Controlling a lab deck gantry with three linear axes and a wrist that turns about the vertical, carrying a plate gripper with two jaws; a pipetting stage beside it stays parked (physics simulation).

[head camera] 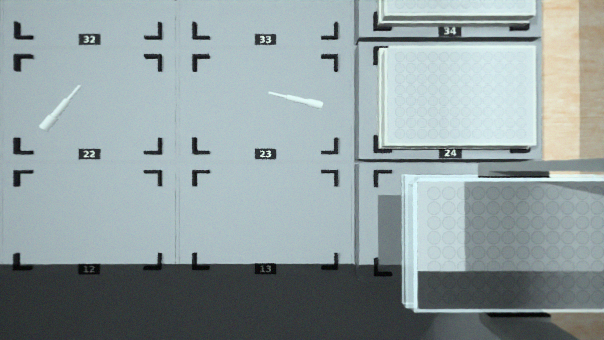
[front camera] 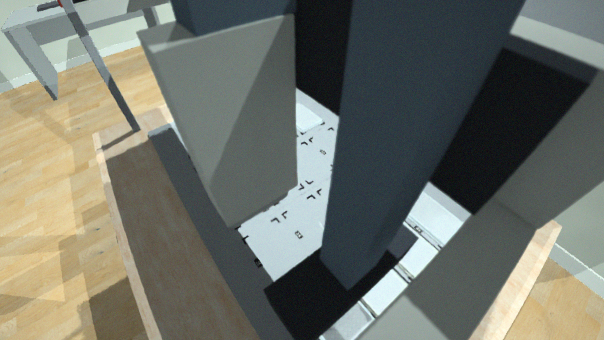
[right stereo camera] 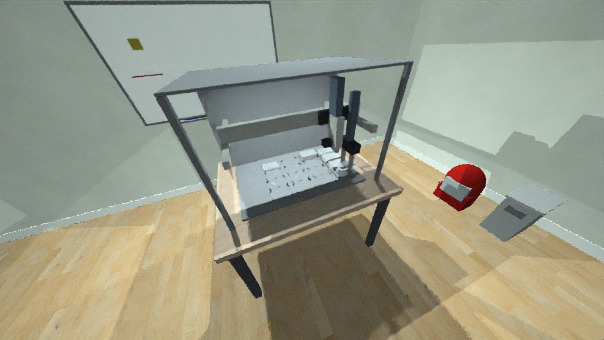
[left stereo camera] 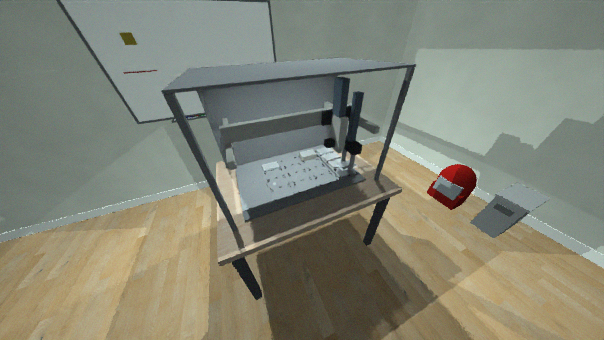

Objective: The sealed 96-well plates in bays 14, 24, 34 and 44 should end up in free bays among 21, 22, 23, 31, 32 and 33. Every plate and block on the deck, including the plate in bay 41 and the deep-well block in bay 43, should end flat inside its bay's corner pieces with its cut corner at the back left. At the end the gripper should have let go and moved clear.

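The head camera view shows the gripper (head camera: 506, 241), and the front camera has the same gripper (front camera: 329, 306) in frame.
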